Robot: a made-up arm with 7 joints.
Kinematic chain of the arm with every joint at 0, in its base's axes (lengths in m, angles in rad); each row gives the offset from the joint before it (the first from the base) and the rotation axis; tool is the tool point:
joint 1: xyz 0 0 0.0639 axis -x
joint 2: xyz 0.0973 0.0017 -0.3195 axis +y
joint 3: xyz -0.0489 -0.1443 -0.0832 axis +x
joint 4: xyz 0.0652 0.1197 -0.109 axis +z
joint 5: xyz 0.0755 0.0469 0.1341 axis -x
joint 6: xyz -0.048 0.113 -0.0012 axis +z
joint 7: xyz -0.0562 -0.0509 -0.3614 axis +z
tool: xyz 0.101 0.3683 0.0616
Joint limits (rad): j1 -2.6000..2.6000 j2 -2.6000..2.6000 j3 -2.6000..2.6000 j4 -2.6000..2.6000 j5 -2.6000..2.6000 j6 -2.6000..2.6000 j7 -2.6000..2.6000
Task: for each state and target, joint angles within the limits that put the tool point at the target. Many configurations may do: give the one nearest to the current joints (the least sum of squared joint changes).
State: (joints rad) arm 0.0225 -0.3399 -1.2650 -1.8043 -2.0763 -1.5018 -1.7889
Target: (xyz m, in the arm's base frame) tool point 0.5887 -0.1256 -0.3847
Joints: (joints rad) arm 0.0420 -0.2371 -1.2709 -1.8195 -2.0458 -1.4675 -1.7305
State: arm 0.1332 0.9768 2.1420 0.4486 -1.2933 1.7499 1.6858
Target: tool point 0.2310 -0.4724 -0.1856
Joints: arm -0.4978 0.7568 2.6000 0.5004 -1.9592 1.7745 1.6123
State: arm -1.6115 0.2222 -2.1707 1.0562 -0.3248 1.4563 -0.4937
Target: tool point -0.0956 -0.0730 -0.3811
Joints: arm -1.3304 0.6579 -2.3417 1.1358 0.2627 1.4742 -0.4733
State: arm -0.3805 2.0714 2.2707 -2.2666 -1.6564 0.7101 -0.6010
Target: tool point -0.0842 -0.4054 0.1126
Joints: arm -0.2815 2.6000 2.2409 -2.6000 -1.9457 0.4696 -0.9115
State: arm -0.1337 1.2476 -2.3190 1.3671 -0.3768 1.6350 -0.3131
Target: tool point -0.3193 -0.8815 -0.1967
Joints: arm 0.4884 0.6510 -2.3631 0.4568 -0.4638 1.1630 -1.0349
